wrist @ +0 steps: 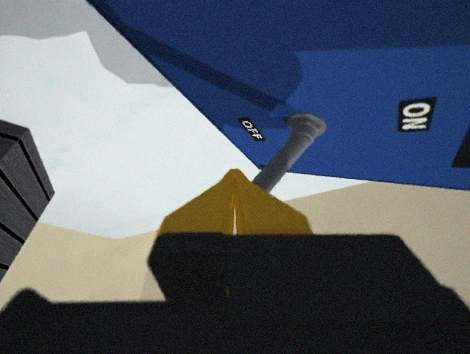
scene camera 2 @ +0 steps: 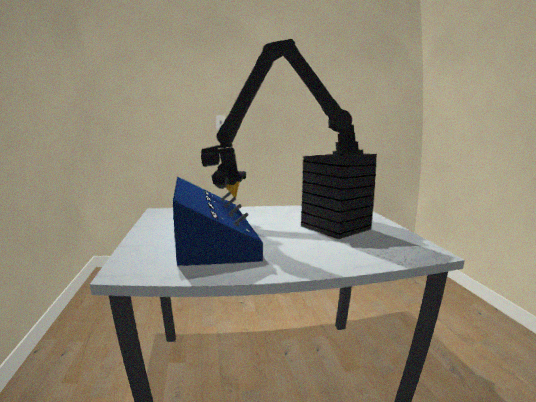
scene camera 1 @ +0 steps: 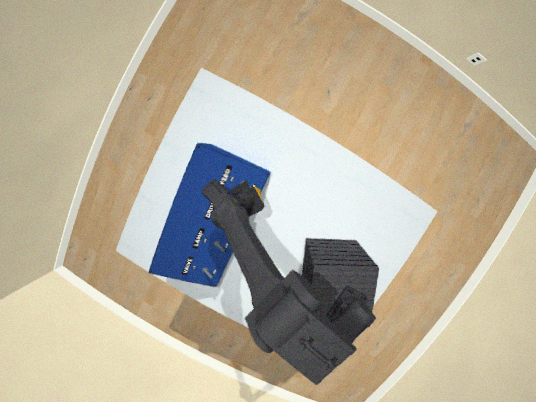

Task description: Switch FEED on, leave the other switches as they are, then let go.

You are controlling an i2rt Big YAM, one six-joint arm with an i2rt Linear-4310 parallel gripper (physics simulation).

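Frame: origin at the arm's base, x ahead, y left, z up, level; metres.
Seen in the pictures: gripper, between the fingertips: (wrist: pixel 234 176) (scene camera 2: pixel 235 196) (scene camera 1: pixel 258 190); arm's base, origin of its link: (scene camera 2: pixel 347 154) (scene camera 1: pixel 346 306).
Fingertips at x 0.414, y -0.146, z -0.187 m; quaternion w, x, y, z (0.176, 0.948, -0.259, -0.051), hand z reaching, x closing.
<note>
Offsets run from my fingertips to a thing's top centre. "pt": to the spot under its first point. Level surfaces: height alone.
The blue sloped panel (scene camera 1: pixel 185 200) (scene camera 2: pixel 215 240) (wrist: pixel 350 75) carries a row of grey levers. The FEED label {0.013 m left, 0.117 m ahead, 0.025 m up} (scene camera 1: pixel 226 175) is at the row's far end. The FEED lever {0.007 m left, 0.036 m ahead, 0.024 m up} (wrist: pixel 287 155) leans toward OFF, its lower side, in the wrist view; its ON label {pt 0.013 m left, 0.095 m ahead, 0.009 m up} (wrist: pixel 417 115) is on the other side. The LAMP lever {0.246 m left, 0.017 m ahead, 0.024 m up} (scene camera 1: pixel 219 245) and VALVE lever {0.366 m left, 0.007 m ahead, 0.024 m up} (scene camera 1: pixel 207 271) also lean to the low edge. The arm hides the DRIVE lever in scene camera 1. My gripper (scene camera 1: pixel 257 191) (scene camera 2: pixel 233 190) (wrist: pixel 234 176) is shut and empty, its yellow tips beside the FEED lever's outer end; contact is unclear.
The panel stands on the white table {0.108 m down} (scene camera 1: pixel 350 200) (scene camera 2: pixel 145 255) (wrist: pixel 100 125). The dark ribbed block (scene camera 1: pixel 340 255) (scene camera 2: pixel 337 195) (wrist: pixel 20 190) under my arm's base stands on the low-edge side of the panel. The other levers are close beside the FEED lever.
</note>
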